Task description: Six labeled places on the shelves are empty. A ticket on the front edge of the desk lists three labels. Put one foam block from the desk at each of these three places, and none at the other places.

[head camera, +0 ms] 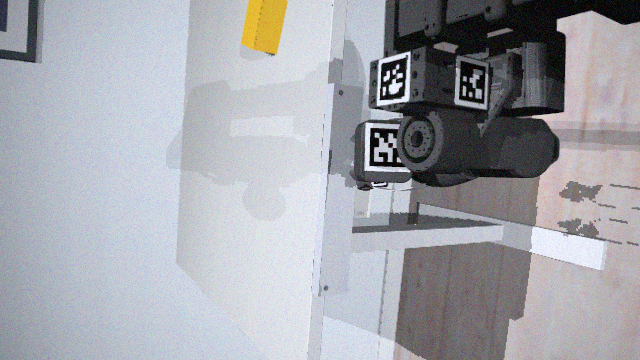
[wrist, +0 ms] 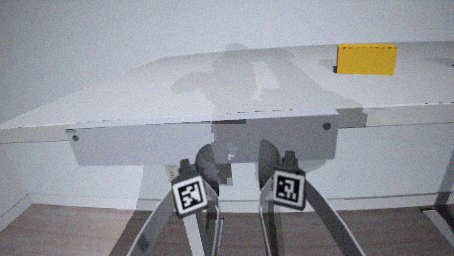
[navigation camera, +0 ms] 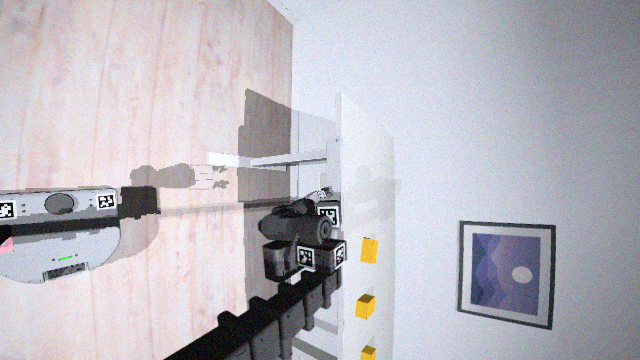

Path:
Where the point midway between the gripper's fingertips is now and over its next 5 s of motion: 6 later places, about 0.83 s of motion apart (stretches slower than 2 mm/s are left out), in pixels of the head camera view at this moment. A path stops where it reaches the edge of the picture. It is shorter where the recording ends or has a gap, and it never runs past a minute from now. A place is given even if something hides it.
The gripper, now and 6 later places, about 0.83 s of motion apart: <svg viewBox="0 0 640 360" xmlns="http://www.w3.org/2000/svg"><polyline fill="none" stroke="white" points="359,156 339,103 363,100 396,80 397,97 387,168 386,213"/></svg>

